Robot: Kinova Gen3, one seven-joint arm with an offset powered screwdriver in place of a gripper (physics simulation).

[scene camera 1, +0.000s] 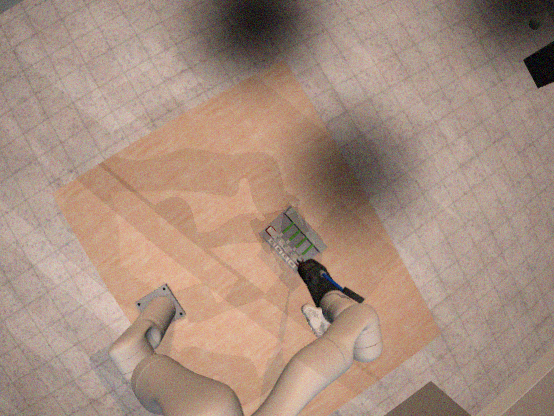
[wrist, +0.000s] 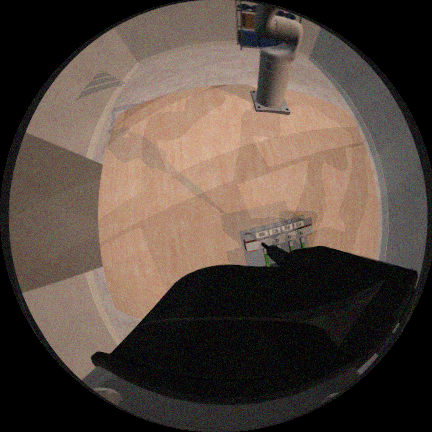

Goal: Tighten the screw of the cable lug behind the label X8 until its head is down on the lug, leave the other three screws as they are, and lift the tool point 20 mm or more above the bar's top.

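Places are measured from the arm's base along level axes (x ahead, y left, z up), in millimetres.
Pixels of known places: hand, tool point: [scene camera 1: 297,260] [wrist: 261,243]; arm's base, link origin: [scene camera 1: 161,309] [wrist: 268,99].
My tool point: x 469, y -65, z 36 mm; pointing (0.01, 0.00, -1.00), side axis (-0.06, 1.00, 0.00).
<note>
Ahead of a thing's pixels: the offset from my tool point to its top centre. "*": to the spot under its first point. Level surfaces: height alone.
The terminal block @[2 mm up, 23 mm ahead, 60 mm left] [scene camera 1: 309,231] [wrist: 255,258] lies on the wooden surface, with a row of pale labels @[5 mm down, 33 mm back, 46 mm left] [scene camera 1: 281,251] [wrist: 275,231] along one edge. Their lettering is too small to read surely, so I cannot tell which is X8. Green cables @[* 2 mm up, 38 mm ahead, 48 mm left] [scene camera 1: 301,242] [wrist: 267,260] run back from the lugs. Small screw heads @[1 mm up, 15 mm back, 67 mm left] [wrist: 289,237] show behind three labels. My black screwdriver @[64 mm up, 0 mm ahead, 0 mm left] [scene camera 1: 300,262] [wrist: 264,244] has its tip over the block's end, behind the leftmost label in the wrist view. The screw there is hidden by the tip; contact and head height cannot be told. The tool has no fingers.
The arm's base plate [scene camera 1: 141,303] [wrist: 271,109] is bolted to the wooden surface @[48 mm down] [scene camera 1: 210,130] [wrist: 185,225], apart from the block. A shelf unit stands behind the base in the wrist view. Blurred dark patches cover parts of the scene view, and shadows cross the wood.
</note>
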